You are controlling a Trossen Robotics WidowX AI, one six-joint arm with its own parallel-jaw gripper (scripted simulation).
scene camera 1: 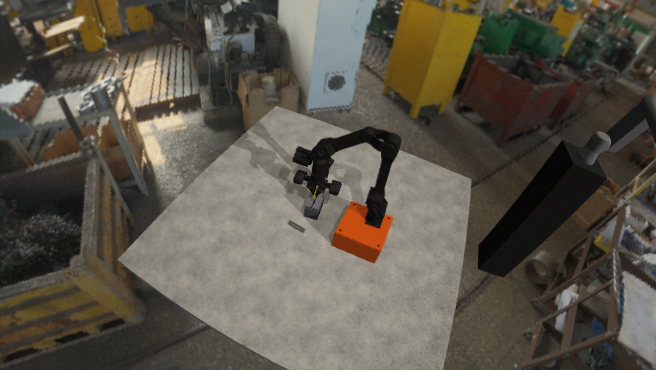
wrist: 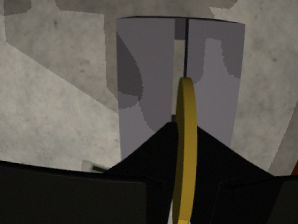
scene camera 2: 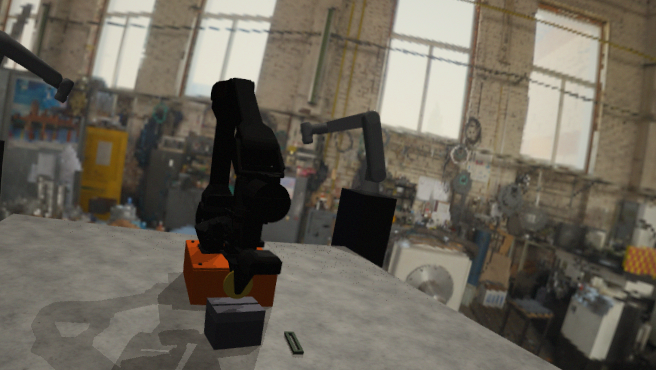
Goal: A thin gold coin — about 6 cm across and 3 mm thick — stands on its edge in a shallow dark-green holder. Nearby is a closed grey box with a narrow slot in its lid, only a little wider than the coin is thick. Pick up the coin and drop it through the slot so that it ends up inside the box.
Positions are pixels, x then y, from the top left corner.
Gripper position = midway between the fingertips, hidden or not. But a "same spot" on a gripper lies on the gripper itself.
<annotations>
The gripper shows in scene camera 1 (pixel 315 196), in the wrist view and in scene camera 2. One and the same spot on the gripper: (wrist: pixel 145 179) is (scene camera 2: pixel 227 258).
</annotations>
